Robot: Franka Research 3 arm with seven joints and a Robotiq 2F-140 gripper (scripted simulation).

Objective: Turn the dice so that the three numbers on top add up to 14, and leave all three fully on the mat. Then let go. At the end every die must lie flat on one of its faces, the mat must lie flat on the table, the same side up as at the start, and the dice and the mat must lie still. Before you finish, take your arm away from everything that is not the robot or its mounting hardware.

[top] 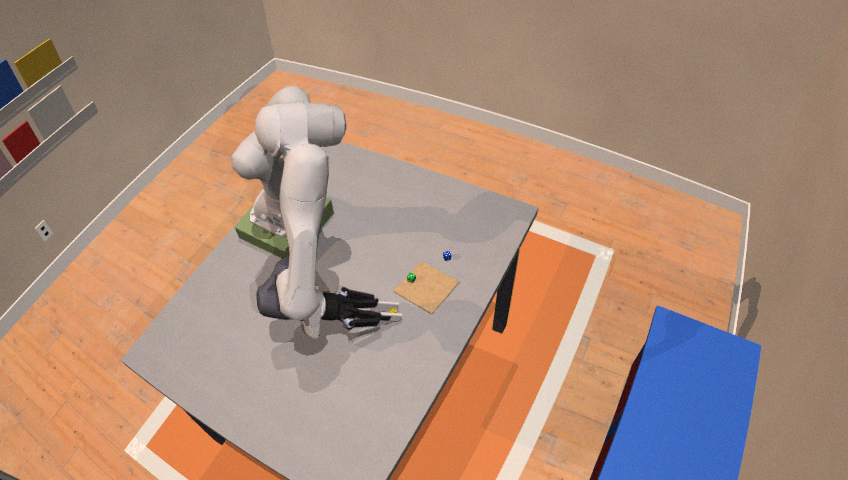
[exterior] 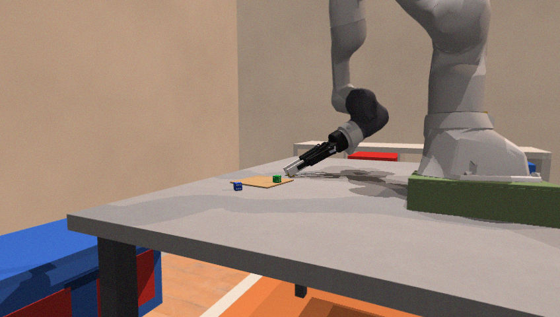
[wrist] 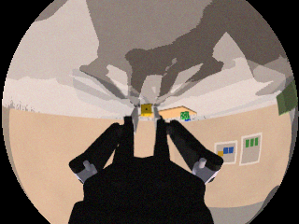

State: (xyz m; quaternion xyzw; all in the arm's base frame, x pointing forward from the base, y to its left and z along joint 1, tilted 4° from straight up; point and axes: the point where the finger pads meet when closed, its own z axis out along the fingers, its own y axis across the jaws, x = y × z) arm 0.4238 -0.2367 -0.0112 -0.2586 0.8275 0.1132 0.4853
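My hand is 1 cm short of the yellow die, 1 cm to the right of it and 2 cm above it. The rest, counted from my hand: tan mat 7 cm ahead, 13 cm to the left, 3 cm below; blue die 10 cm ahead, 26 cm to the left, 2 cm below; green die 2 cm ahead, 14 cm to the left, 2 cm below.
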